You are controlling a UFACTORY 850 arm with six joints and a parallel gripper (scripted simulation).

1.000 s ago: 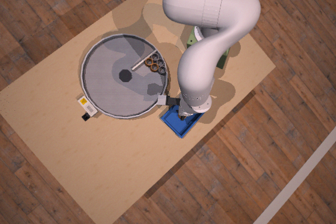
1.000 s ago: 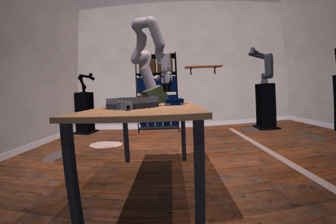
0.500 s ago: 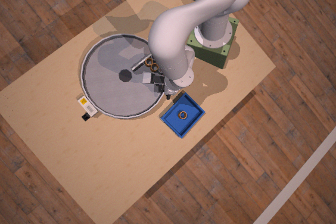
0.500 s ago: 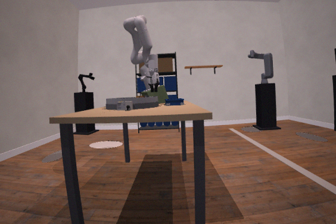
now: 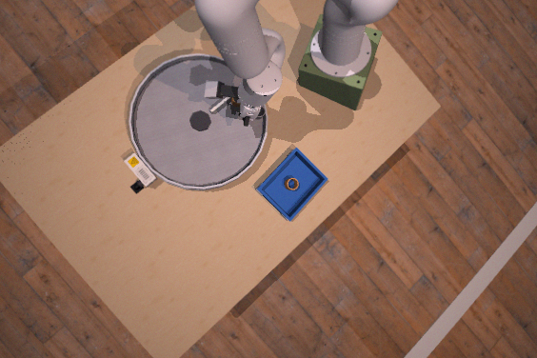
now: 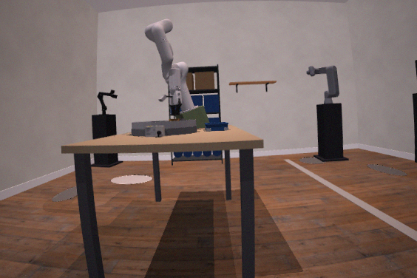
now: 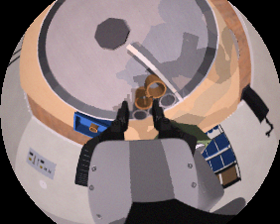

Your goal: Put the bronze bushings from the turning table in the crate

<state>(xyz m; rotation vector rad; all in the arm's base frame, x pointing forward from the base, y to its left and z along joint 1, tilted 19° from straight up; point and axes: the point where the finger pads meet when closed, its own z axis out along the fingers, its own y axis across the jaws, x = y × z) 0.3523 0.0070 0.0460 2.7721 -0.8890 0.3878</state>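
My gripper is now 29 cm to the right of the blue crate, 11 cm above it and 2 cm past it. From my hand the other things lie so: round grey turning table 13 cm ahead, 9 cm below, 4 cm to the right.
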